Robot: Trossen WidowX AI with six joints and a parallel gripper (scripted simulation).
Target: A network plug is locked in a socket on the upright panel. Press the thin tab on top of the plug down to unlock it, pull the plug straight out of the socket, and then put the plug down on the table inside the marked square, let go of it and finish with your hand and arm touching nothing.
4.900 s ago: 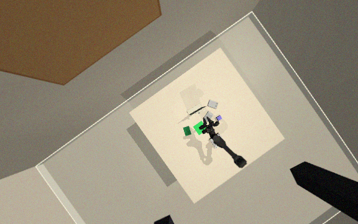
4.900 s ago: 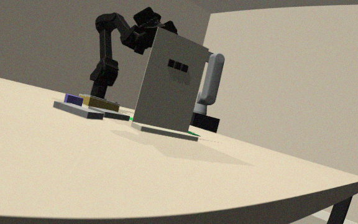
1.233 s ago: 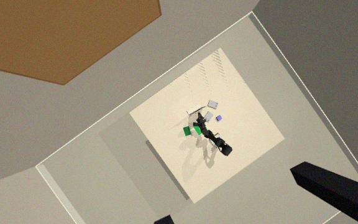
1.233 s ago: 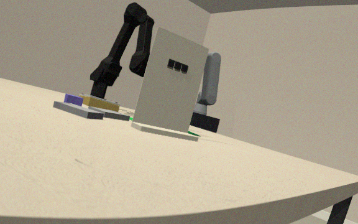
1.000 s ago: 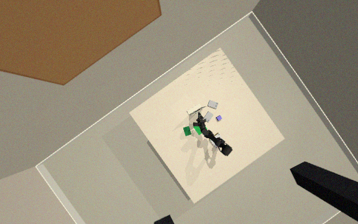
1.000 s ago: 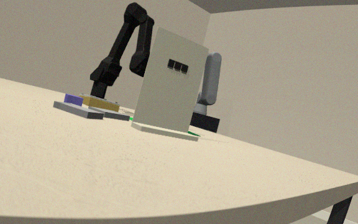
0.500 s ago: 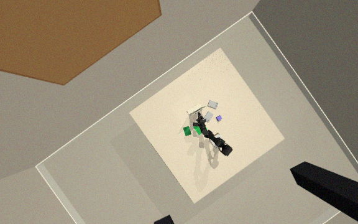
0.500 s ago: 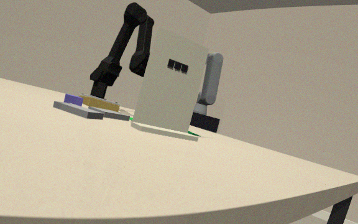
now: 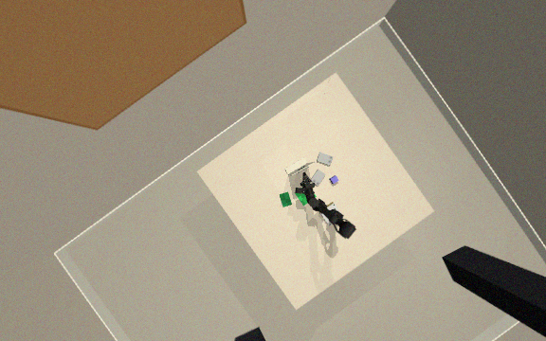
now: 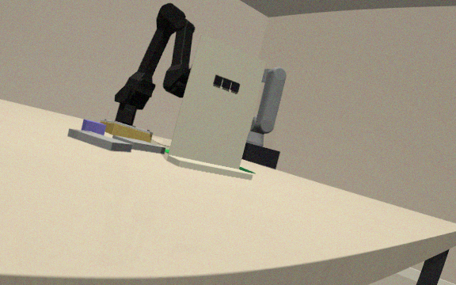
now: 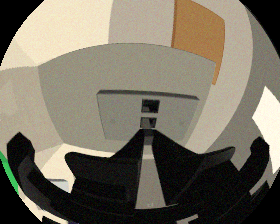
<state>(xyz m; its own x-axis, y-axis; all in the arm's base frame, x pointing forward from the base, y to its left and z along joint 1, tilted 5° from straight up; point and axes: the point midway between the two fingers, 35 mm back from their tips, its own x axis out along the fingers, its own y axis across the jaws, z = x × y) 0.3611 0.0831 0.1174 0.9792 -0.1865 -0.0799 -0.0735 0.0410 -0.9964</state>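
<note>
Right now my gripper tip is 180 mm past the green marked square, 170 mm above it and 40 mm to the right of it. From my gripper tip the other things lie so: network plug 10 mm ahead; then dark green patch 190 mm to the left, 170 mm below, 140 mm behind; then upright panel 60 mm below, 40 mm ahead.
</note>
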